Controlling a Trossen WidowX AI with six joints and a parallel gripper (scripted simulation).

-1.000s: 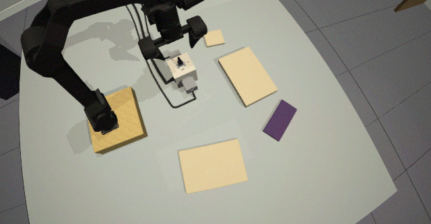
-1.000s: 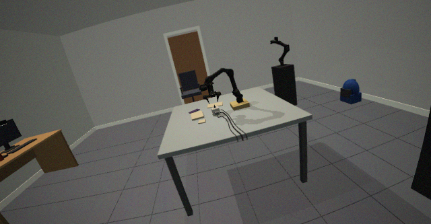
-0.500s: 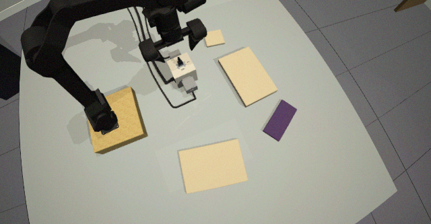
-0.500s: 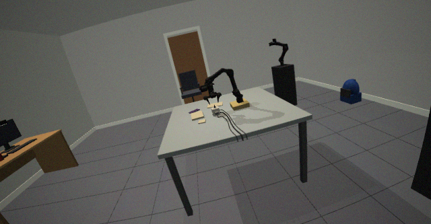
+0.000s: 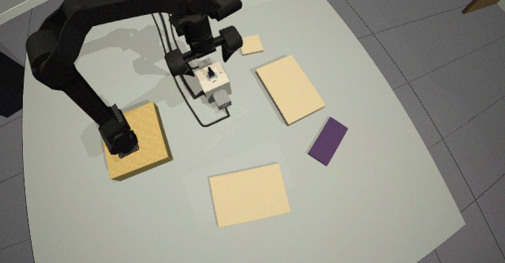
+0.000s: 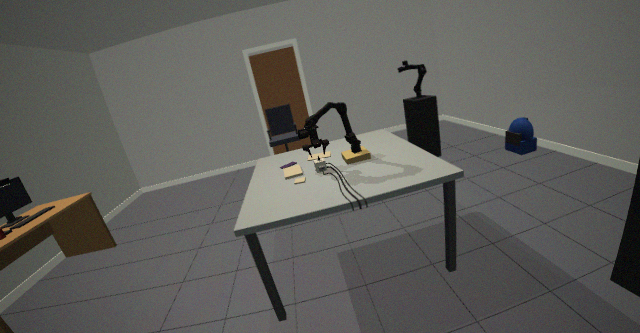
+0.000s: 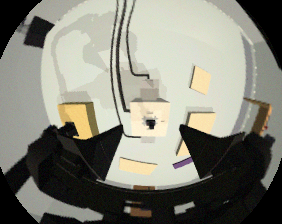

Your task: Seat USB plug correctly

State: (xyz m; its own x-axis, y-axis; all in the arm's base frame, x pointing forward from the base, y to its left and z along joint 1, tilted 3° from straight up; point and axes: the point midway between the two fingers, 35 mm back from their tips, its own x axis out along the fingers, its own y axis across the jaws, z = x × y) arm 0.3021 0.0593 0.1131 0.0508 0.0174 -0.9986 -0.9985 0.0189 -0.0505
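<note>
My gripper tip is 2 cm above the dark usb plug. The rest, counted from my gripper tip: purple block: 22 cm ahead, 31 cm to the right, 11 cm below; then tan square: 17 cm ahead, 9 cm to the left, 11 cm below.
</note>
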